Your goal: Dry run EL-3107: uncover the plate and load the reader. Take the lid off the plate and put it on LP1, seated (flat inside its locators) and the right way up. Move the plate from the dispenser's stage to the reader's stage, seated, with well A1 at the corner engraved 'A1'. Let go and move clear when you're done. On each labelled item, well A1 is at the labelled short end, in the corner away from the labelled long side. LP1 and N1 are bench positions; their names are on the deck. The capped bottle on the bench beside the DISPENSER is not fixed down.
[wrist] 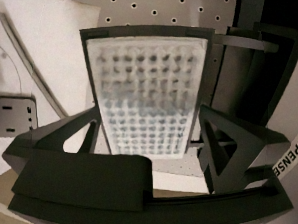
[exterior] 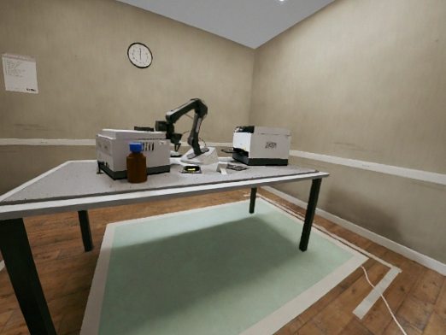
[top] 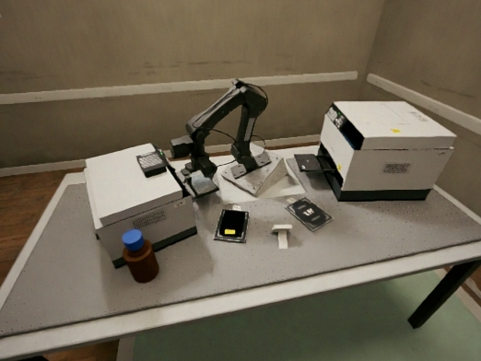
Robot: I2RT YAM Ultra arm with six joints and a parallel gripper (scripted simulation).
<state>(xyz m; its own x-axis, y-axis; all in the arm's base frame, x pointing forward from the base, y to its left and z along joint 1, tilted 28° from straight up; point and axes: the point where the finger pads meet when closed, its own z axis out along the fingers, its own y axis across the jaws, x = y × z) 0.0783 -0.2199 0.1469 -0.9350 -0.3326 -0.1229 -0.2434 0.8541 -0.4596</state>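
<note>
The clear well plate is right at my hand. Round my hand: lid: 210 mm ahead, 80 mm to the left, 70 mm below; brown capped bottle: 320 mm ahead, 250 mm to the right, 20 mm above; LP1 pad: 210 mm ahead, 80 mm to the left, 90 mm below.
</note>
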